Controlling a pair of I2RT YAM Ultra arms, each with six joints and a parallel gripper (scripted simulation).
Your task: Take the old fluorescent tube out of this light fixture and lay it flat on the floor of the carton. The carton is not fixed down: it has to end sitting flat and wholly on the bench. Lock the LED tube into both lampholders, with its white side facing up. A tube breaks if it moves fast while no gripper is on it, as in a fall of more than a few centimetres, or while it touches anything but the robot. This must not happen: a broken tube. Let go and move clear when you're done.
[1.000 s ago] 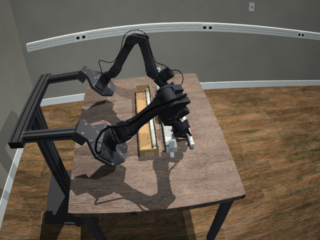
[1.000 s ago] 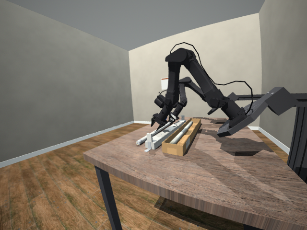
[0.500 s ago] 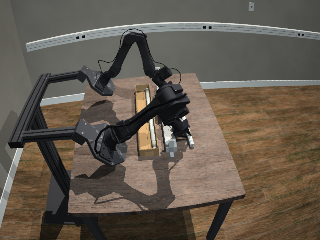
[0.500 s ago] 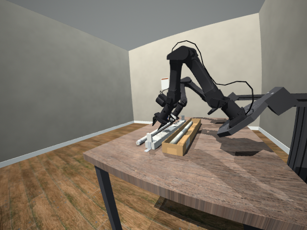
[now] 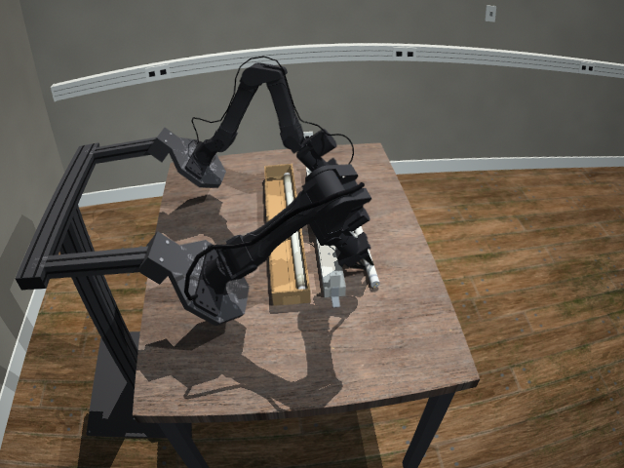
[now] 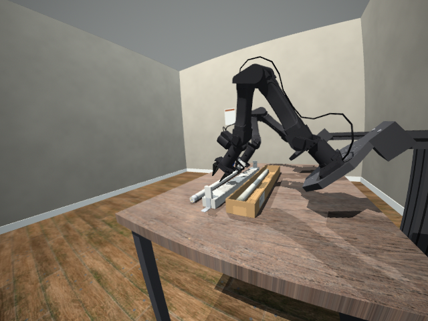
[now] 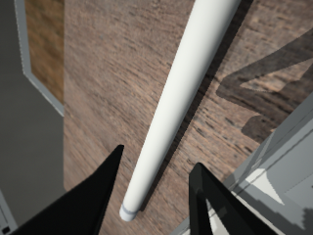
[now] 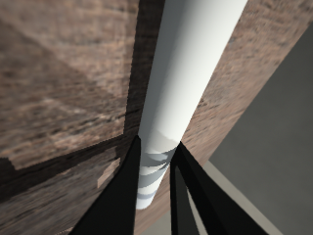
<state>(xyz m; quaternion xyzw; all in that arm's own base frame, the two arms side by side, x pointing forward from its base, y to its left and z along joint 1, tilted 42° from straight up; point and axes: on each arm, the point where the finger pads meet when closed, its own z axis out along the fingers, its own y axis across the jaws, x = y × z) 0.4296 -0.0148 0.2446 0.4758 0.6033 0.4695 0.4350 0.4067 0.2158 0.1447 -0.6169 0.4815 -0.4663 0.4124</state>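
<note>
Now: the LED tube 12 cm to the right of my left hand, 5 cm below it and 2 cm ahead of it. Also, from my left hand: old fluorescent tube: 18 cm behind, 10 cm to the right, 5 cm below; light fixture: 11 cm to the right, 9 cm behind, 1 cm below; carton: 21 cm behind, 10 cm to the right, 4 cm below.
My right hand is 22 cm to the right of the LED tube, 3 cm short of it and 1 cm above it. Also, from my right hand: old fluorescent tube: 24 cm to the left, 17 cm behind; light fixture: 23 cm to the left, 8 cm behind, 3 cm above; carton: 24 cm to the left, 20 cm behind, 1 cm above.
</note>
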